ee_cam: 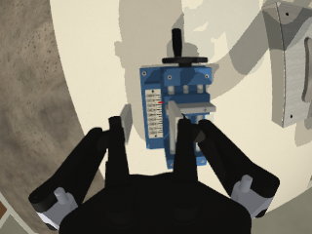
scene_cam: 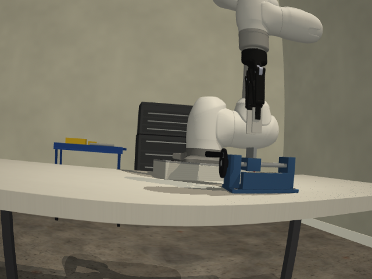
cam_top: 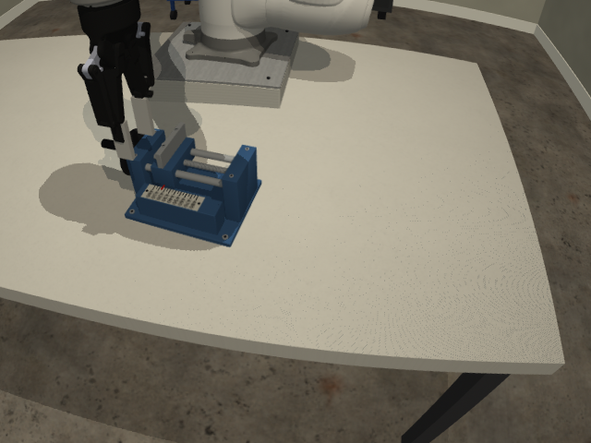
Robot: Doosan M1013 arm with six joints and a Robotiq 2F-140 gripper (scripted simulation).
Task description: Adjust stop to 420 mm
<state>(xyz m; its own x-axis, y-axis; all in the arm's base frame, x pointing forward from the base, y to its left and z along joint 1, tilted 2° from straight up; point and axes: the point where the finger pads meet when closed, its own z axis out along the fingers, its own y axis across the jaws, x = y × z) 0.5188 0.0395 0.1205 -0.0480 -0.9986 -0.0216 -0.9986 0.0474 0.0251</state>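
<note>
Now: hand 6 cm past the black handwheel, 8 cm to the left of it and 10 cm above it. The rest, counted from my hand: stop block 6 cm behind, 2 cm to the left, 10 cm below.
</note>
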